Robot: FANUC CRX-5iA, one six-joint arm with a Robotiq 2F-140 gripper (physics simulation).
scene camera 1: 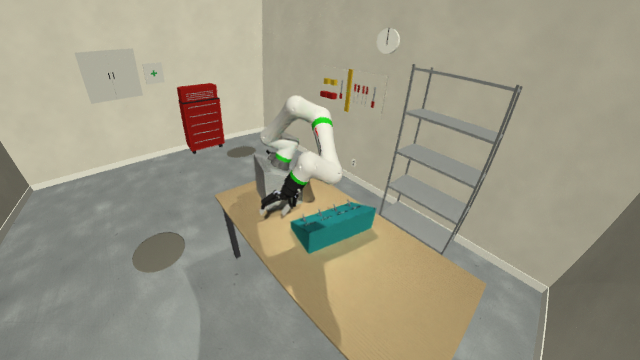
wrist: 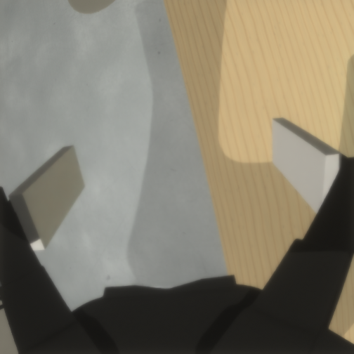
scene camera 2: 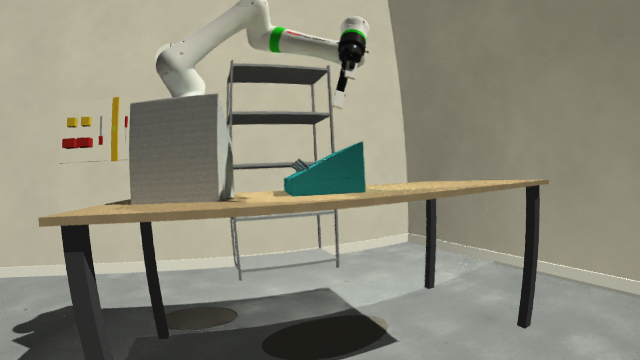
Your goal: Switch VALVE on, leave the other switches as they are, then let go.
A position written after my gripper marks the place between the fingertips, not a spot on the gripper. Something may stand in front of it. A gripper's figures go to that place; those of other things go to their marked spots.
Labels:
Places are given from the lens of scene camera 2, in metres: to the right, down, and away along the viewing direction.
my gripper (scene camera 2: 343,93): 0.07, -0.25, 0.84
teal switch box (scene camera 2: 343,171): 0.08, -0.03, 1.02

